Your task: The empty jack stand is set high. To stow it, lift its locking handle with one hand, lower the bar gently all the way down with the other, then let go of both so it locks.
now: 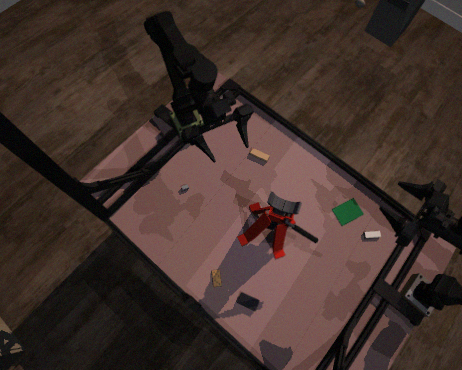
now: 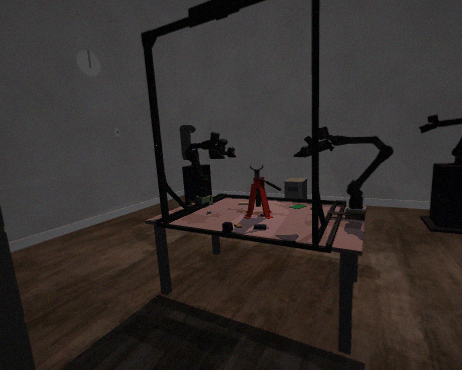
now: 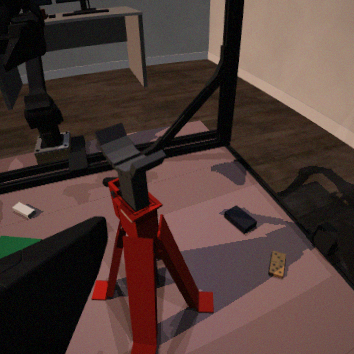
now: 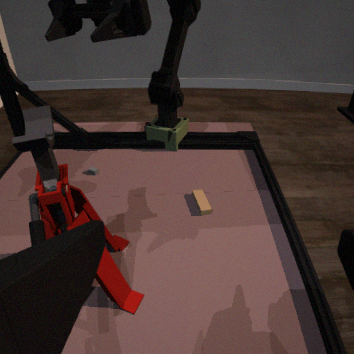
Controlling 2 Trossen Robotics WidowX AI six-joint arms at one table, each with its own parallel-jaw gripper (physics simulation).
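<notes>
The red jack stand [image 1: 260,227] [image 2: 257,198] [image 3: 140,242] [image 4: 57,201] stands upright near the middle of the pink table [image 1: 167,235]. Its grey bar with the saddle [image 1: 284,203] [image 2: 257,169] [image 3: 123,149] [image 4: 33,128] is raised high. The black locking handle [image 1: 304,233] [image 2: 273,186] [image 4: 34,211] sticks out to one side. My left gripper [image 1: 230,153] [image 2: 229,152] is open and empty, high up near its base and well away from the stand. My right gripper [image 1: 389,195] [image 2: 299,153] is open and empty, high at the table's right edge.
Loose on the table are a tan block [image 1: 259,154] [image 4: 202,201], a green square [image 1: 347,211] [image 2: 298,206], a white block [image 1: 372,234] [image 3: 23,209], a black block [image 1: 248,301] [image 3: 240,218], a tan perforated piece [image 1: 216,277] [image 3: 277,263] and a small grey piece [image 1: 185,188]. A black frame post [image 2: 315,110] stands at the right.
</notes>
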